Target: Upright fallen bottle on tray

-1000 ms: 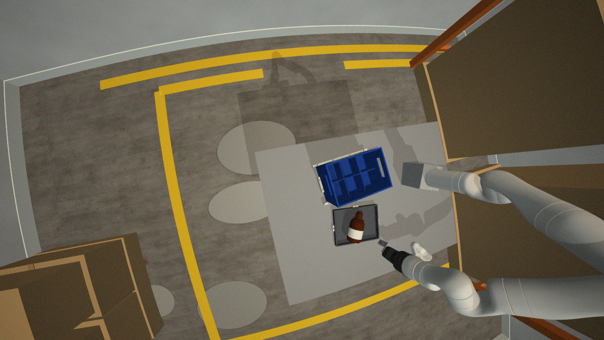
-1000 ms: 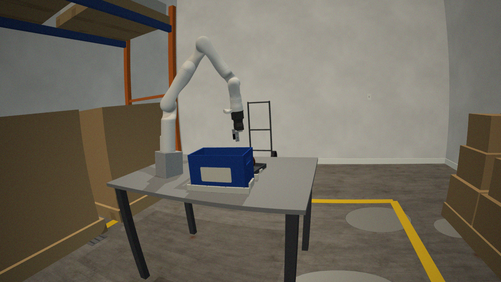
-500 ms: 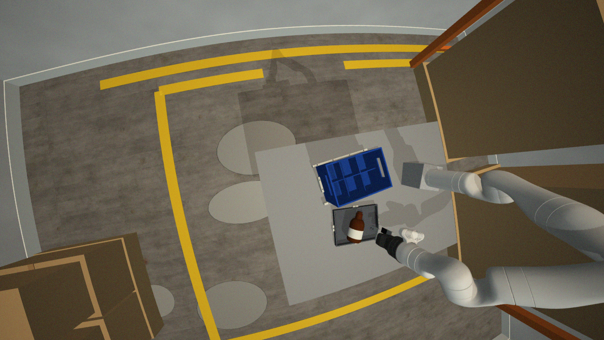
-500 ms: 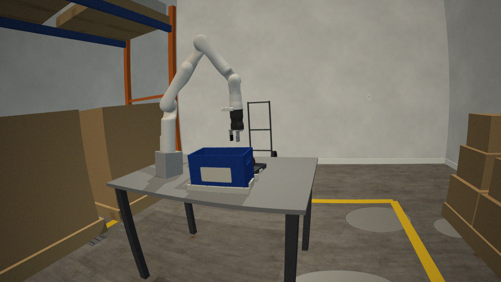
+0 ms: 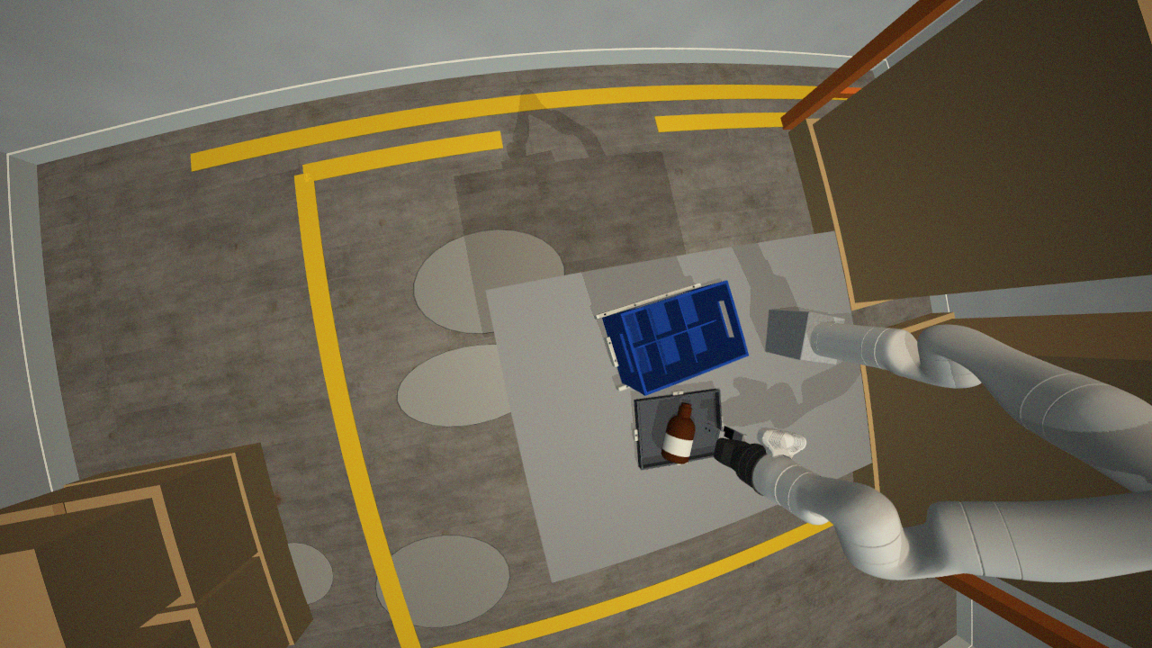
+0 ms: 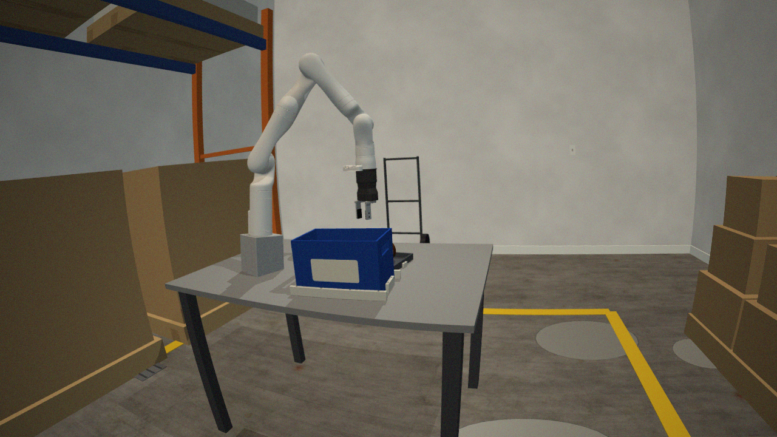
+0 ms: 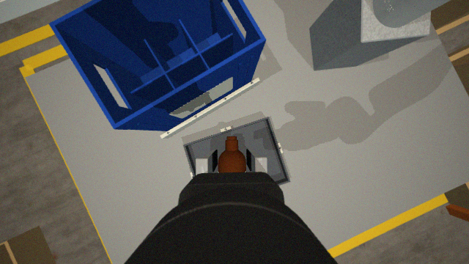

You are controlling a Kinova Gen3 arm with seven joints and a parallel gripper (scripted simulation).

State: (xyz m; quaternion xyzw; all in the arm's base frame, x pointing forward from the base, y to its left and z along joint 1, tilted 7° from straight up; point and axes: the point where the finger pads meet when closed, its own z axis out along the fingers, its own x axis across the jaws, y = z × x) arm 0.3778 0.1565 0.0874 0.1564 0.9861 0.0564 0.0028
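My hand is 16 cm above the brown bottle, 5 cm to the right of it and 2 cm short of it. The rest, counted from my hand: dark grey tray: 19 cm below, 5 cm to the left; then blue crate: 22 cm to the right, 12 cm below, 4 cm ahead.
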